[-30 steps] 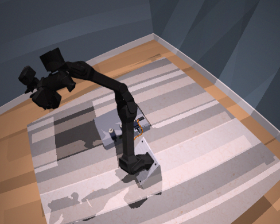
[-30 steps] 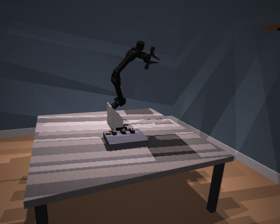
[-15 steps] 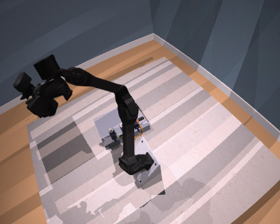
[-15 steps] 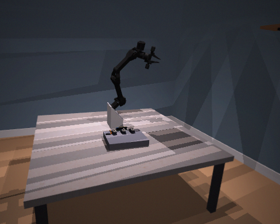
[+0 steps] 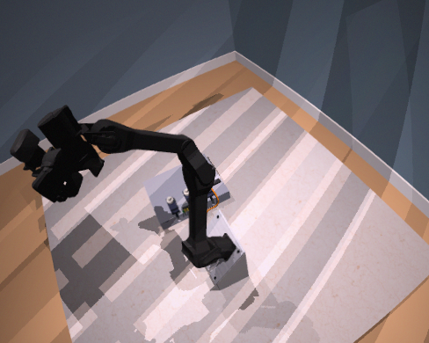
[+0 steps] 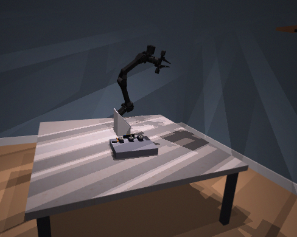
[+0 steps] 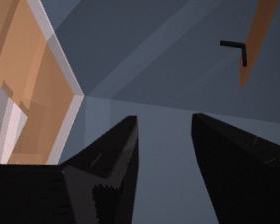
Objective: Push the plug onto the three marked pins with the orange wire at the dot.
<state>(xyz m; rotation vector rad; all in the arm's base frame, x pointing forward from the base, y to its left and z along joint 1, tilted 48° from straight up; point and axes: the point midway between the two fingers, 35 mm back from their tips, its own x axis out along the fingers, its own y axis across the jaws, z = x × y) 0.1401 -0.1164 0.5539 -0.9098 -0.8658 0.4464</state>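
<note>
Now: gripper tip 53 cm above the blue band, 40 cm to the left of it and 7 cm short of it. The rest, counted from my gripper tip: holder: 58 cm below, 38 cm to the right, 24 cm ahead.
</note>
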